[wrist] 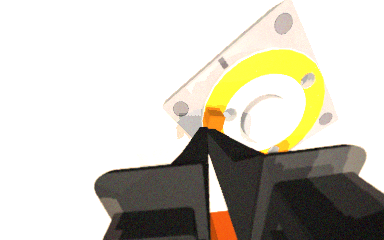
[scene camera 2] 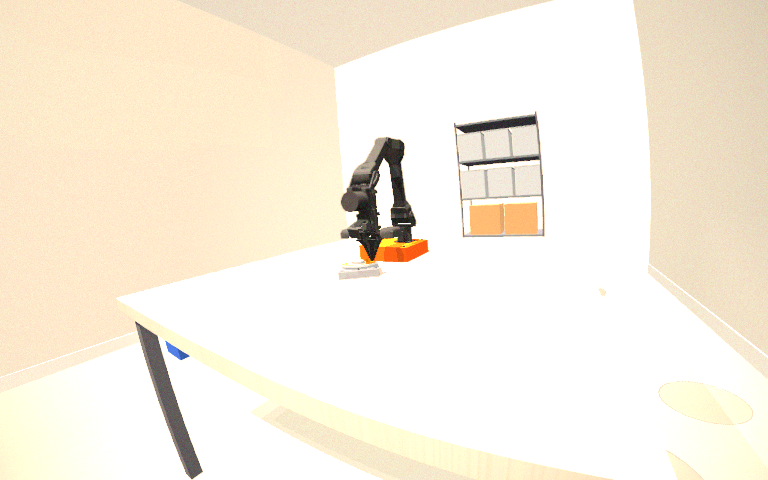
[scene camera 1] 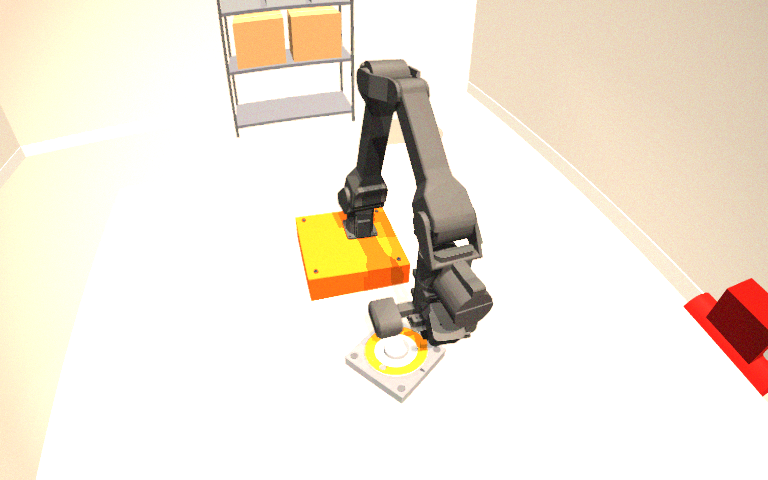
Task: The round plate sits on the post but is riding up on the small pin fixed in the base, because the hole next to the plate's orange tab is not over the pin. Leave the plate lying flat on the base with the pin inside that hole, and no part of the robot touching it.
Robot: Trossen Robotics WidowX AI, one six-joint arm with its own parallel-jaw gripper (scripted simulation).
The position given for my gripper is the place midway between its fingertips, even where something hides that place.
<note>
I see my gripper (scene camera 1: 425,338) and a base (scene camera 1: 400,388).
My gripper shows as well in the wrist view (wrist: 205,132) and in scene camera 2 (scene camera 2: 372,260).
</note>
